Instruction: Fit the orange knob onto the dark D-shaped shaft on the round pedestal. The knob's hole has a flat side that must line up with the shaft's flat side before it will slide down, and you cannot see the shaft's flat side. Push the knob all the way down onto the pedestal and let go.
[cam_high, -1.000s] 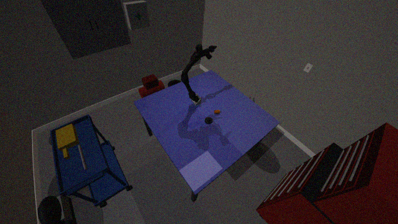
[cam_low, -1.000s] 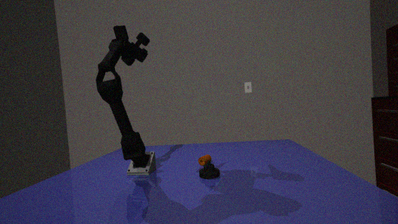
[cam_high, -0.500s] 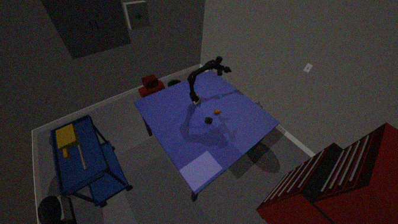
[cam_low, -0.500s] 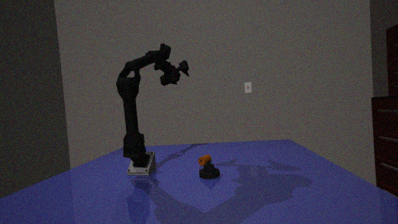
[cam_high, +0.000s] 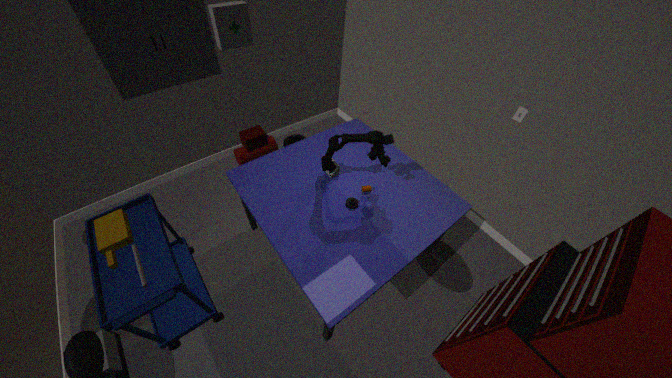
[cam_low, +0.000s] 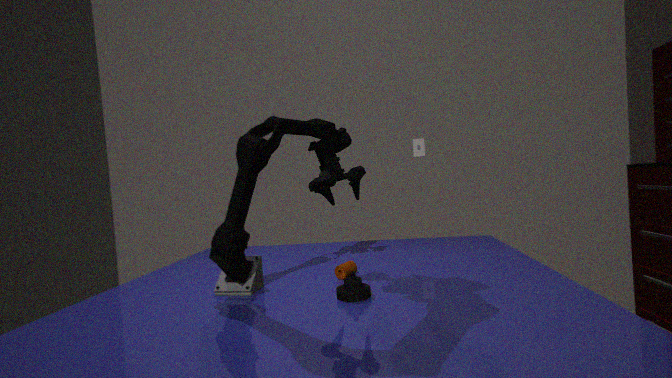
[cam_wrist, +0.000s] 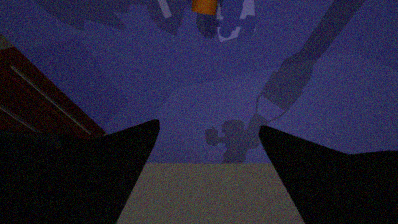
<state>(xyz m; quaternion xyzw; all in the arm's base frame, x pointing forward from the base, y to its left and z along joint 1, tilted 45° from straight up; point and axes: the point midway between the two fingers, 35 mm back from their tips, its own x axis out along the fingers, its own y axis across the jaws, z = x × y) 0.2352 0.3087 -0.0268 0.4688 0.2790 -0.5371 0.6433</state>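
My gripper tip is now 190 mm above the orange knob, 110 mm to the left of it and 10 mm short of it. Round my gripper tip: dark round pedestal (260 mm to the right, 180 mm below, 80 mm ahead).
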